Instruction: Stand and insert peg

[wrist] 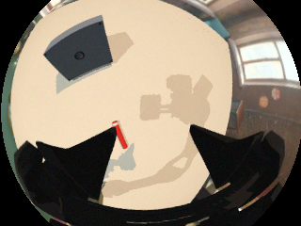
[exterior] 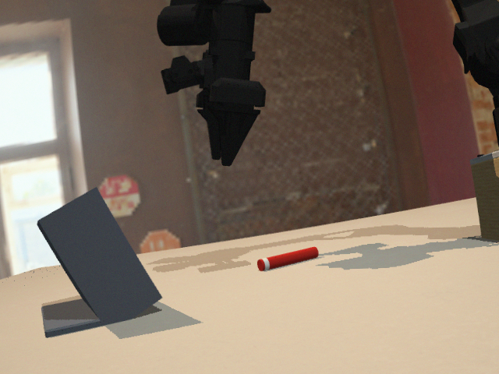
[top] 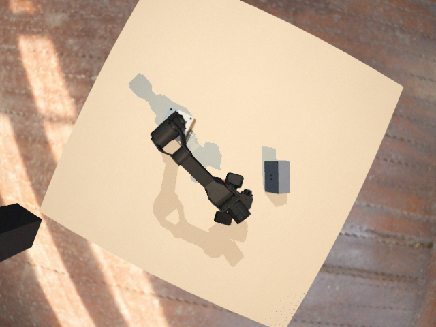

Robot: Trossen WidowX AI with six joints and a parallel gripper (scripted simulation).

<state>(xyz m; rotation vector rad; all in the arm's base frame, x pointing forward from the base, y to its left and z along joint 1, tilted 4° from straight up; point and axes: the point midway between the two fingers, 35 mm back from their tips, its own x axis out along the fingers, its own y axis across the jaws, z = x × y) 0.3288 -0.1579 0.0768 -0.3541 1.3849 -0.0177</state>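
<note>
My gripper tip is 5 cm past the red peg, 5 cm to the right of it and 13 cm above it. From my gripper tip the other things lie so: dark sloped panel 13 cm ahead, 17 cm to the left, 9 cm below.
</note>
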